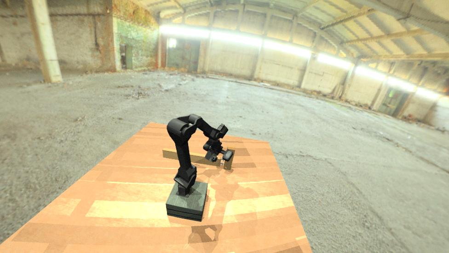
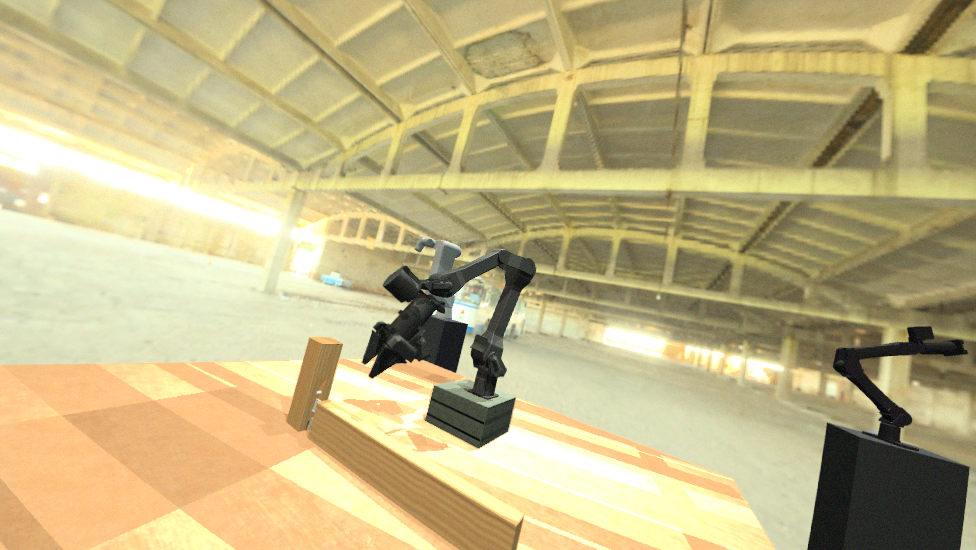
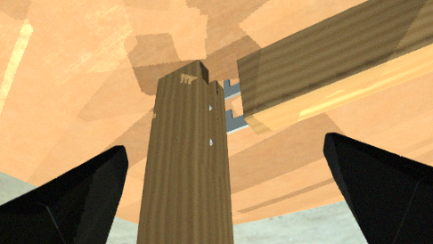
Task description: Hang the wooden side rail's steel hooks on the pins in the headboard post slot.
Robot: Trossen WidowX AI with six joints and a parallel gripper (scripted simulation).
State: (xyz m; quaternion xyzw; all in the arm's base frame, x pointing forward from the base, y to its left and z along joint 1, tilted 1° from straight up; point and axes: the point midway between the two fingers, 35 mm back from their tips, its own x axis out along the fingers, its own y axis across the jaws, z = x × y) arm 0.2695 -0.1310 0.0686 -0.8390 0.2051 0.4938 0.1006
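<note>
The upright headboard post lies 70 mm ahead of my gripper tip, 60 mm to the right of it and 40 mm below it.
</note>
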